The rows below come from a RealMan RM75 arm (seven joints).
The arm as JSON. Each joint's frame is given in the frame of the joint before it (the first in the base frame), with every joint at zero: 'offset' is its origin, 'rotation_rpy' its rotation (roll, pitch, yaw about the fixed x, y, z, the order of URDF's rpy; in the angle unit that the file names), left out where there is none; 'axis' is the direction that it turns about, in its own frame. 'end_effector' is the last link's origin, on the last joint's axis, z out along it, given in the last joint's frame.
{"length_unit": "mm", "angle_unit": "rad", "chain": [
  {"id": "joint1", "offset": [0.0, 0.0, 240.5], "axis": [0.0, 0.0, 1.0]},
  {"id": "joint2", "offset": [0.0, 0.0, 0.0], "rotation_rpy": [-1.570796, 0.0, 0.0], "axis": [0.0, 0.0, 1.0]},
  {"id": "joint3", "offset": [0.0, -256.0, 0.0], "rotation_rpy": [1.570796, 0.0, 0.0], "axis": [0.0, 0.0, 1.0]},
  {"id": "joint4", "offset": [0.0, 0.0, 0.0], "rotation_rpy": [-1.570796, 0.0, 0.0], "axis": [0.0, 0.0, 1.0]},
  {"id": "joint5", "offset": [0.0, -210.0, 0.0], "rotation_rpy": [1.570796, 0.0, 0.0], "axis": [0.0, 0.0, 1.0]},
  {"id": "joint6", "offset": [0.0, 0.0, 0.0], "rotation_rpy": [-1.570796, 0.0, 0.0], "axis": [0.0, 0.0, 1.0]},
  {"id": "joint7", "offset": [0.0, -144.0, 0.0], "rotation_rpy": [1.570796, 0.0, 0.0], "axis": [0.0, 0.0, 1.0]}
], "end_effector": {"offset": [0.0, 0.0, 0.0]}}
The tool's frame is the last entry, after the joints.
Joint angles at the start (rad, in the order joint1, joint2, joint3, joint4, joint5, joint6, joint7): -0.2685, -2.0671, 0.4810, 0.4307, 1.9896, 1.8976, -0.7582
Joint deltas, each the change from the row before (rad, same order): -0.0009, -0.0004, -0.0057, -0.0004, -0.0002, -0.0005, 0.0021; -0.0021, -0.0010, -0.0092, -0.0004, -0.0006, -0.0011, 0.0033; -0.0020, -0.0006, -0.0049, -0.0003, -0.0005, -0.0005, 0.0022; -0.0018, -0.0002, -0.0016, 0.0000, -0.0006, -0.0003, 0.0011; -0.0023, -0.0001, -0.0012, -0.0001, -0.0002, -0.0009, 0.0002; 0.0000, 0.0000, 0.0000, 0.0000, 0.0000, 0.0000, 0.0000; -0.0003, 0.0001, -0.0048, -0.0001, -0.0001, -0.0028, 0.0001; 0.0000, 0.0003, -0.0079, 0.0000, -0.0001, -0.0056, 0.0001; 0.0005, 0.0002, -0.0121, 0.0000, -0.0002, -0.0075, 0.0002; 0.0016, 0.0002, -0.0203, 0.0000, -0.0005, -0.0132, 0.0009; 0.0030, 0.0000, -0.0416, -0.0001, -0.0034, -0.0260, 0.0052; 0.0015, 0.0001, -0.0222, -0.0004, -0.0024, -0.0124, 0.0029; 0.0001, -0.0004, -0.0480, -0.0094, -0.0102, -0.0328, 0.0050; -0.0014, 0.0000, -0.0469, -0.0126, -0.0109, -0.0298, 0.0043; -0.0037, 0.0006, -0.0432, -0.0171, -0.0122, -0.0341, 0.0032
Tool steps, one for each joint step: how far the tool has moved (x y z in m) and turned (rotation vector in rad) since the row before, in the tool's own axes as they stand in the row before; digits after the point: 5 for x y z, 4 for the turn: 0.00030, -0.00064, -0.00003, 0.0050, 0.0025, 0.0029; 0.00057, -0.00119, 0.00023, 0.0080, 0.0043, 0.0052; 0.00045, -0.00081, 0.00038, 0.0037, 0.0028, 0.0037; 0.00036, -0.00059, 0.00042, 0.0008, 0.0014, 0.0026; 0.00032, -0.00069, 0.00055, 0.0002, 0.0006, 0.0018; 0.00000, 0.00000, 0.00000, 0.0000, 0.0000, 0.0000; -0.00003, -0.00079, -0.00031, 0.0062, -0.0003, 0.0009; -0.00021, -0.00134, -0.00071, 0.0113, -0.0015, 0.0013; -0.00030, -0.00179, -0.00114, 0.0169, -0.0015, 0.0015; -0.00070, -0.00290, -0.00211, 0.0294, -0.0030, 0.0023; -0.00115, -0.00604, -0.00424, 0.0610, -0.0035, 0.0080; -0.00045, -0.00321, -0.00222, 0.0319, -0.0005, 0.0040; -0.00143, -0.00729, -0.00312, 0.0734, 0.0031, 0.0015; -0.00111, -0.00697, -0.00235, 0.0694, 0.0070, -0.0022; -0.00153, -0.00704, -0.00100, 0.0674, 0.0059, -0.0070
